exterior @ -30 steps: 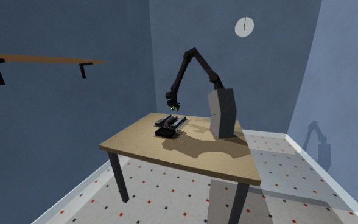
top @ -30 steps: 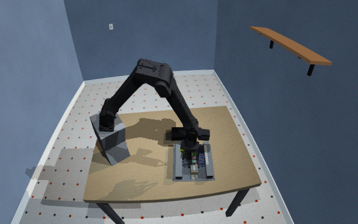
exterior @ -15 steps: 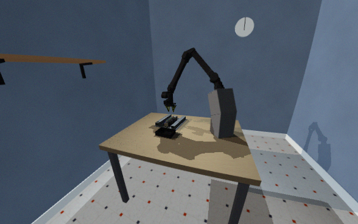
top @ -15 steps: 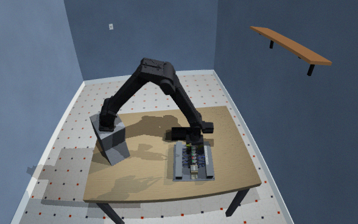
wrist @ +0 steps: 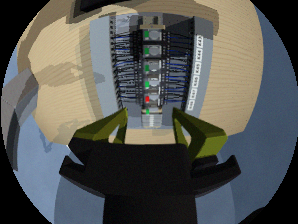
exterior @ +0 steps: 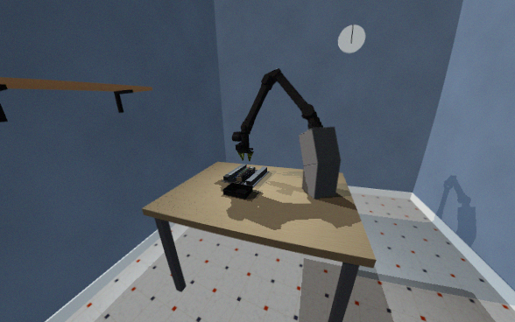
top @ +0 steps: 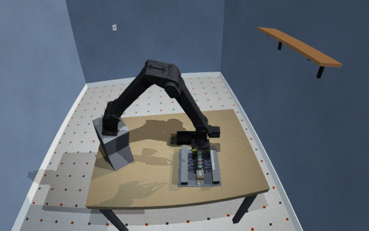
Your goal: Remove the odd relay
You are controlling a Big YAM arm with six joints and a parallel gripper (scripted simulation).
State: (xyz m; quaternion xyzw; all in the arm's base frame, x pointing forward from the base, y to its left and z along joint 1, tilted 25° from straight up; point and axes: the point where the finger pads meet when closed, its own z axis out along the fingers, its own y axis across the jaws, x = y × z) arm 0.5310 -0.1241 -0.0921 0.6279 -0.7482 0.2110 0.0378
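My gripper is now 90 mm above the relay and 20 mm to the left of it. The rest, counted from my hand: black tray (260 mm to the left, 120 mm below, 20 mm behind).
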